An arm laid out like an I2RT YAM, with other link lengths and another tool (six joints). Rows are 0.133 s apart.
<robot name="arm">
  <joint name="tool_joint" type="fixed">
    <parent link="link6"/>
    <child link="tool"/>
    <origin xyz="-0.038 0.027 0.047" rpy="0 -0.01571 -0.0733"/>
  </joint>
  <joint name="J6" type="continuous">
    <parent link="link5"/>
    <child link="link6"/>
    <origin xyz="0 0.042 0.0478" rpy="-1.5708 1.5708 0"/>
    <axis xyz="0 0 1"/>
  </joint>
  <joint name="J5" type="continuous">
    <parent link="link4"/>
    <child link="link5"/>
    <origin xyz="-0.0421 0.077 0.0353" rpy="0 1.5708 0"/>
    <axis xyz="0 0 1"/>
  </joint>
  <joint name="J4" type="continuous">
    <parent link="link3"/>
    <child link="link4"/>
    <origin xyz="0.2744 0.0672 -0.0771" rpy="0 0 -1.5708"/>
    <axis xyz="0 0 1"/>
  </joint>
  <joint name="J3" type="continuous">
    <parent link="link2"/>
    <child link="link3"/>
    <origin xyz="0 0.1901 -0.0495" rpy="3.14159 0 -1.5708"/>
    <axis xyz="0 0 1"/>
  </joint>
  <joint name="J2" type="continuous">
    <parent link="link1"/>
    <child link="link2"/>
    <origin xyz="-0.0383 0.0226 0.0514" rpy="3.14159 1.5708 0"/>
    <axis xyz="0 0 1"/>
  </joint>
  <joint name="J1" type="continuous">
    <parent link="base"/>
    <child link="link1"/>
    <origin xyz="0 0 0.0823" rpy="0 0 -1.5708"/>
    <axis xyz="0 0 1"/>
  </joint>
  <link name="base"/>
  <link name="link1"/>
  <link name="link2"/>
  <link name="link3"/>
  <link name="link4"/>
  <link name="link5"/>
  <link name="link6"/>
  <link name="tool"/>
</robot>
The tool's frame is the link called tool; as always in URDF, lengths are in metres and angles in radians. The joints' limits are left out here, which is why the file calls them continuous.
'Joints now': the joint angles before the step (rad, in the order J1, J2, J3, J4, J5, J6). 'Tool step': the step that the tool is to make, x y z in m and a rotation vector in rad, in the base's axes. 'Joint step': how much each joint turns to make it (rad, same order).
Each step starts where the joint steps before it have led.
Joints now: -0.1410, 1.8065, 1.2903, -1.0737, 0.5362, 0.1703
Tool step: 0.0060, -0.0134, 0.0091, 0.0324, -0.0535, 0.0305
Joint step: -0.0415, -0.0443, -0.0001, 0.0436, -0.0424, -0.0815
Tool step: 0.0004, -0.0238, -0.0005, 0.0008, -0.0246, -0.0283
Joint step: -0.0732, -0.0018, 0.0002, 0.0453, -0.0102, -0.0500
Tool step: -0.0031, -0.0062, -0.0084, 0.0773, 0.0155, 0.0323
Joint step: -0.0326, 0.0009, -0.0175, 0.0096, -0.0771, -0.0627
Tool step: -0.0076, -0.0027, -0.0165, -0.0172, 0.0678, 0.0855
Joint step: 0.0010, 0.0004, -0.0751, 0.0545, 0.0274, -0.0959
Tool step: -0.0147, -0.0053, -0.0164, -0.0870, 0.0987, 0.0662
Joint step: -0.0002, -0.0001, -0.1000, 0.0692, 0.1065, -0.0838
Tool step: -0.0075, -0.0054, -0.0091, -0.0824, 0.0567, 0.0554
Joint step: -0.0014, -0.0027, -0.0717, 0.0797, 0.0915, -0.0750
